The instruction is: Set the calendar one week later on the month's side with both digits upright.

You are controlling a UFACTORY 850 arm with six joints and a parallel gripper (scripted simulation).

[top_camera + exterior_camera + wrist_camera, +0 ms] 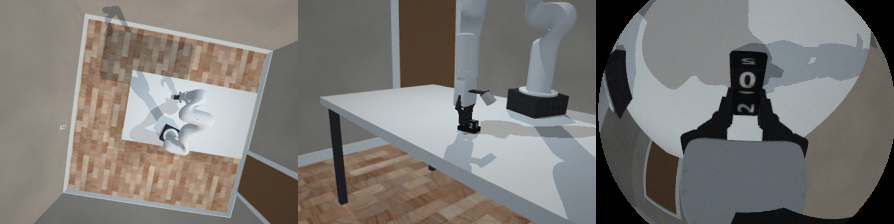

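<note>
Now: the black calendar tray 4 cm below my hand, 2 cm to the left of it and 1 cm behind it.
</note>
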